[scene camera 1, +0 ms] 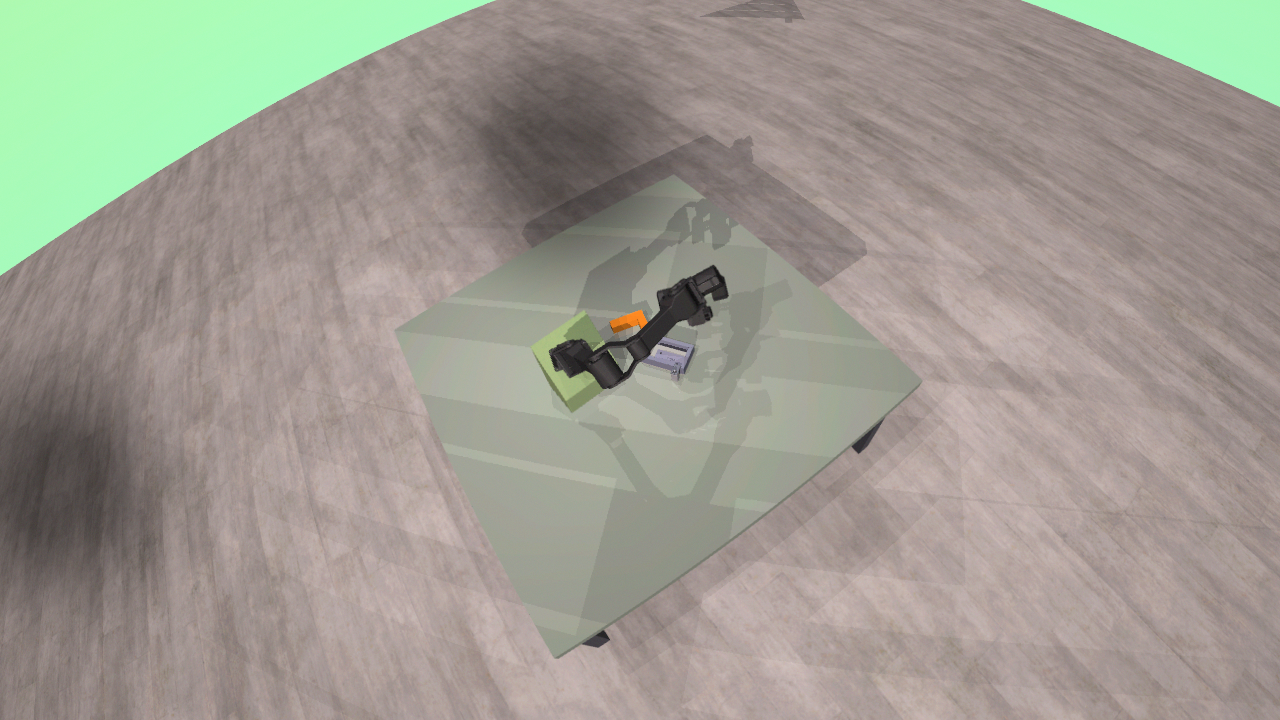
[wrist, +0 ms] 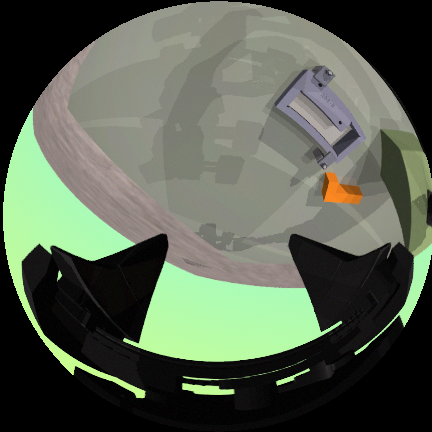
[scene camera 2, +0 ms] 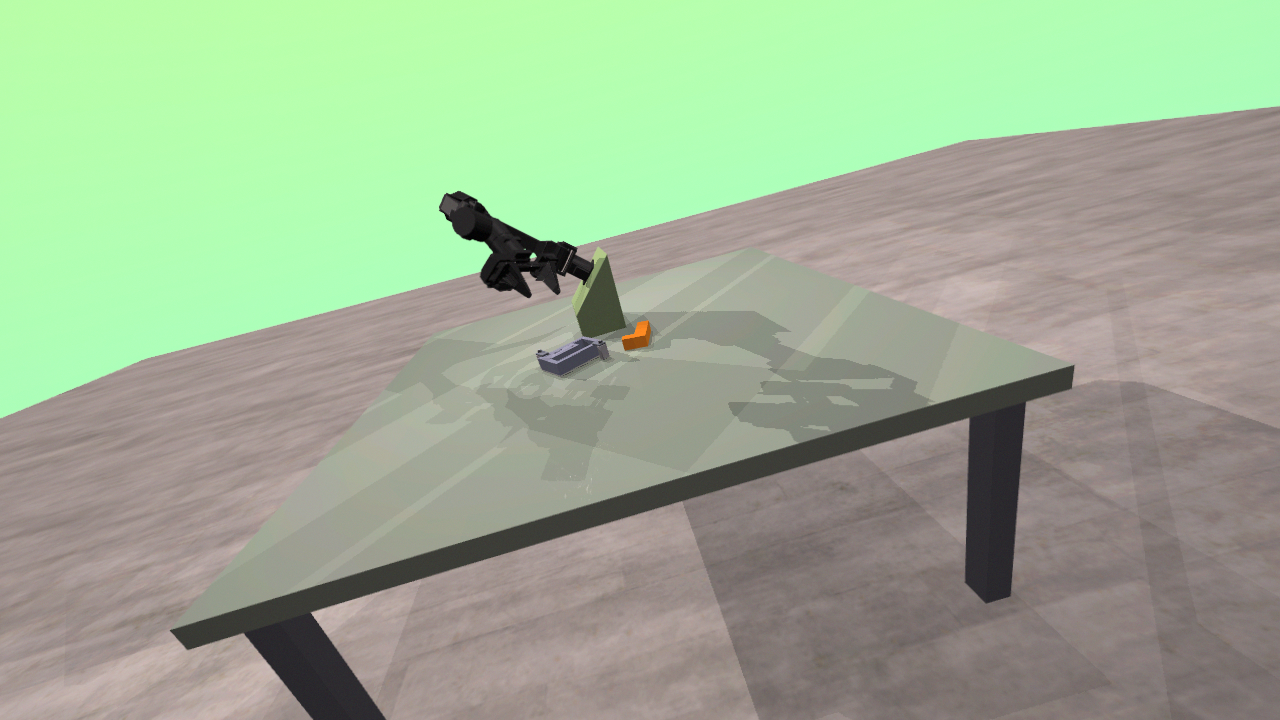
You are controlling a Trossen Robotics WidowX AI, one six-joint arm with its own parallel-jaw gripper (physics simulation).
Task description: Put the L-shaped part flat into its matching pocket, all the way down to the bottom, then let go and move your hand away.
Labels:
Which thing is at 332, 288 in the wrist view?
My gripper.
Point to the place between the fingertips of my gripper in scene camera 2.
At 545, 295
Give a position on an orange L-shaped part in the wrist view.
At 331, 190

